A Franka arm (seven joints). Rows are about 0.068 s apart.
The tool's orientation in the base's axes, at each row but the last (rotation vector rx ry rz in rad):
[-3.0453, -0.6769, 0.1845]
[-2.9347, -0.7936, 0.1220]
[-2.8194, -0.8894, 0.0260]
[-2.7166, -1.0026, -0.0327]
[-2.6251, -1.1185, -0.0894]
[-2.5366, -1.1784, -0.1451]
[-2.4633, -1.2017, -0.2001]
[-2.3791, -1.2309, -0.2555]
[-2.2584, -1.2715, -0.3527]
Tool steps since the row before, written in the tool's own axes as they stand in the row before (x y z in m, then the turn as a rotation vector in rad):
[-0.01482, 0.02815, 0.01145, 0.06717, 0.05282, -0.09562]
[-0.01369, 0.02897, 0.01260, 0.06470, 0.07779, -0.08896]
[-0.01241, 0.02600, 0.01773, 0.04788, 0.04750, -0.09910]
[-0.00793, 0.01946, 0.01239, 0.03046, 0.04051, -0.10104]
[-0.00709, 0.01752, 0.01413, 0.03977, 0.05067, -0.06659]
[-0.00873, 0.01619, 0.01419, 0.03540, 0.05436, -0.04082]
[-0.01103, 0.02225, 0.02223, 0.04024, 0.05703, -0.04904]
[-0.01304, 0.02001, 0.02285, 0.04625, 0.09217, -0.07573]
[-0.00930, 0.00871, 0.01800, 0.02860, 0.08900, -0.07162]
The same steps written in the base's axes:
[-0.00283, -0.03188, -0.01089, 0.09399, -0.01853, 0.08525]
[0.00134, -0.03088, -0.01516, 0.10361, -0.04075, 0.07587]
[0.00329, -0.02495, -0.02261, 0.07336, -0.02772, 0.09066]
[0.00566, -0.01641, -0.01714, 0.05569, -0.03416, 0.09225]
[0.00681, -0.01246, -0.01885, 0.06757, -0.02456, 0.05843]
[0.00588, -0.01110, -0.01954, 0.06624, -0.02104, 0.03231]
[0.00960, -0.01137, -0.02982, 0.07169, -0.02234, 0.04048]
[0.00766, -0.00885, -0.03091, 0.10473, -0.04811, 0.05557]
[0.00204, -0.00034, -0.02196, 0.09264, -0.05710, 0.04500]

